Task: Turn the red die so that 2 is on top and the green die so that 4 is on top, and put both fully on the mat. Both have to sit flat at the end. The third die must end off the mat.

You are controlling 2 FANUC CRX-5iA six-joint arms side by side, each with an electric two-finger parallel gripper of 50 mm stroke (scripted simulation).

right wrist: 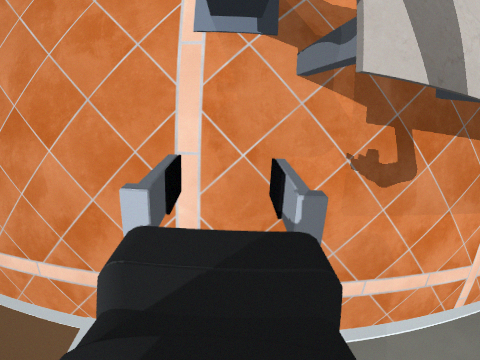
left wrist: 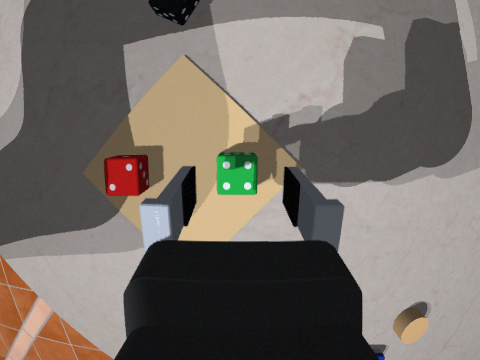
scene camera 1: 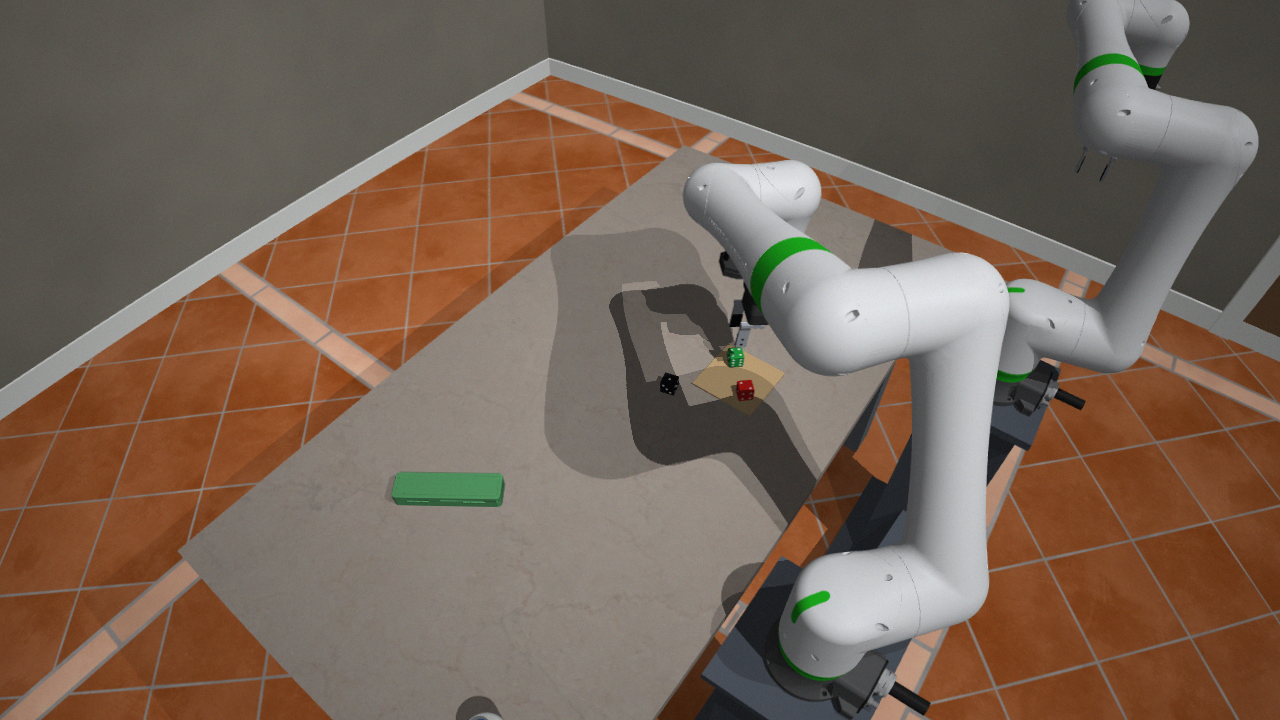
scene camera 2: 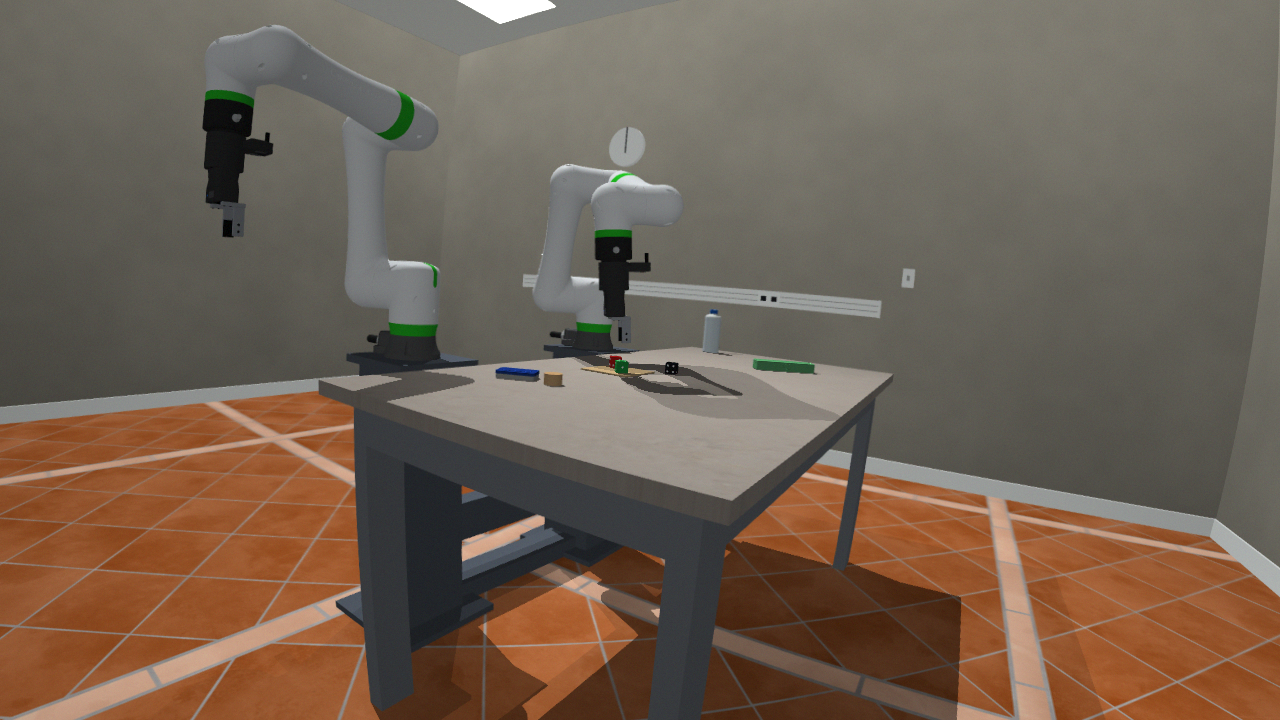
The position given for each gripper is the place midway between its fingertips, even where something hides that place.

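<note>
Tan mat [scene camera 1: 719,380], visible too in left wrist view [left wrist: 185,119]; out of frame in right wrist view. Red die [left wrist: 125,175], out of frame in right wrist view. Green die [left wrist: 236,171]. Green box [scene camera 1: 410,488]. Left gripper [scene camera 2: 624,341], also in left wrist view [left wrist: 239,184] and scene camera 1 [scene camera 1: 737,335]. Right gripper [scene camera 2: 232,236], also in right wrist view [right wrist: 225,175].
</note>
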